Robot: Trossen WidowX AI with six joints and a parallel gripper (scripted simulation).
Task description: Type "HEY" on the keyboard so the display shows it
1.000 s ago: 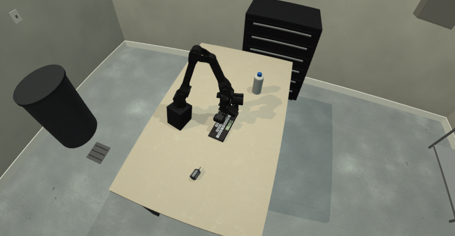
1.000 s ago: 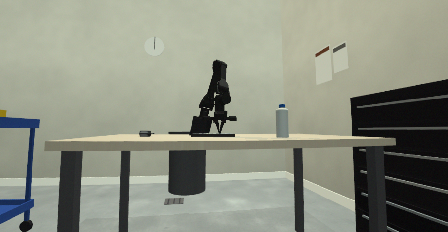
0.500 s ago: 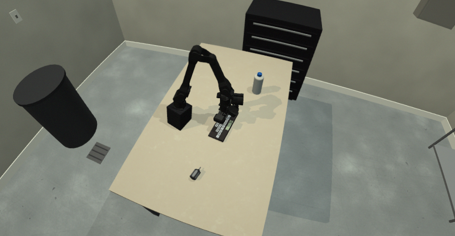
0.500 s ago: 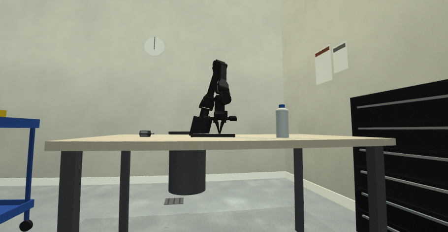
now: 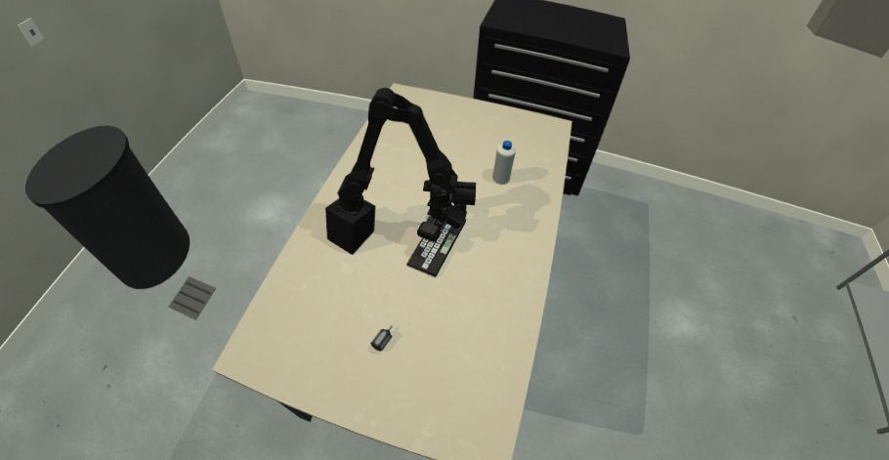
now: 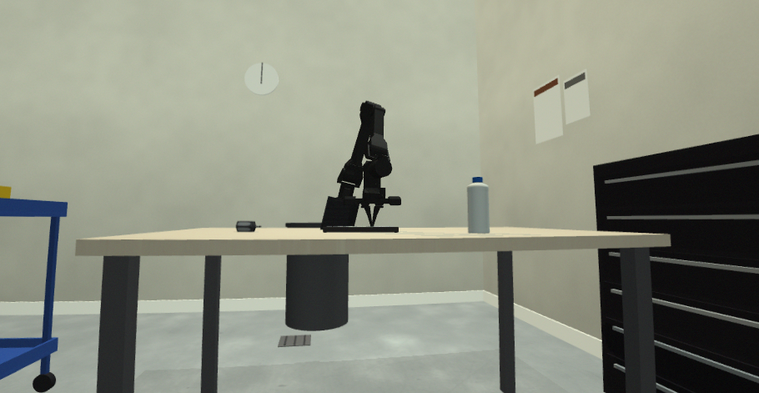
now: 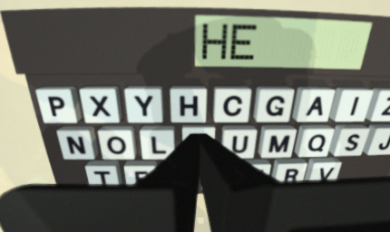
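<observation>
Right now my hand is 14 cm to the left of the left-arrow key and 3 cm above it.
</observation>
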